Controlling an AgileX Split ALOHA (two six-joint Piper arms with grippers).
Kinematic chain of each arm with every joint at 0, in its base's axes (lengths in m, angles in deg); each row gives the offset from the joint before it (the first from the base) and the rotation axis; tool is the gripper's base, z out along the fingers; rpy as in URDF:
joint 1: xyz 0 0 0.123 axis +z
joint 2: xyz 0 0 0 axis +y
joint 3: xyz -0.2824 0 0.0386 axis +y
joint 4: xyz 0.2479 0 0.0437 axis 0.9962 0 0.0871
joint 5: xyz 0 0 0 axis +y
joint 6: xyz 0.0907 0 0.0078 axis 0.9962 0 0.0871
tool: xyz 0 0 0 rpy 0 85 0
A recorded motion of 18 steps. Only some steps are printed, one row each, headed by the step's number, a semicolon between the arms.
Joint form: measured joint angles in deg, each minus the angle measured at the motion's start. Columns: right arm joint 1, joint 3, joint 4, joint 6, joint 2, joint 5; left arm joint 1, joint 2, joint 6, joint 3, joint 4, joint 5.
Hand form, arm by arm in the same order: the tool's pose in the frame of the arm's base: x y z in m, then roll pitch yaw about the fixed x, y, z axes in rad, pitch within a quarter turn. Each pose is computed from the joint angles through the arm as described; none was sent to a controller.
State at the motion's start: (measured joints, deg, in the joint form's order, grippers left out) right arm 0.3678 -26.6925 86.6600 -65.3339 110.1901 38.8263; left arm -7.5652 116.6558 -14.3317 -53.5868 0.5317 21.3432
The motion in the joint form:
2: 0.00 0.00 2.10 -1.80 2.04 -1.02; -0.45 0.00 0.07 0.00 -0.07 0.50
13: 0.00 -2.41 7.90 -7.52 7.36 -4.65; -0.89 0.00 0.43 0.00 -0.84 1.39
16: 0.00 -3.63 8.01 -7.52 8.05 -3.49; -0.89 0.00 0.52 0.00 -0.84 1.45
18: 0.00 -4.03 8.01 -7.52 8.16 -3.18; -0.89 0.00 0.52 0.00 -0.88 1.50
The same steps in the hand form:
2: 0.2157 0.0573 0.0550 2.4722 -0.0825 2.8559; 0.3251 -0.0455 0.0672 -3.1020 0.1716 -3.0364
13: 0.2275 0.0525 0.0346 2.5291 -0.0581 2.8226; 0.3233 -0.0482 0.0670 -3.0999 0.1551 -3.0385
16: 0.2334 0.0541 0.0343 2.5064 -0.0542 2.8244; 0.3232 -0.0482 0.0669 -3.1004 0.1541 -3.0401
18: 0.2354 0.0545 0.0346 2.4995 -0.0507 2.8254; 0.3231 -0.0482 0.0669 -3.1003 0.1532 -3.0395

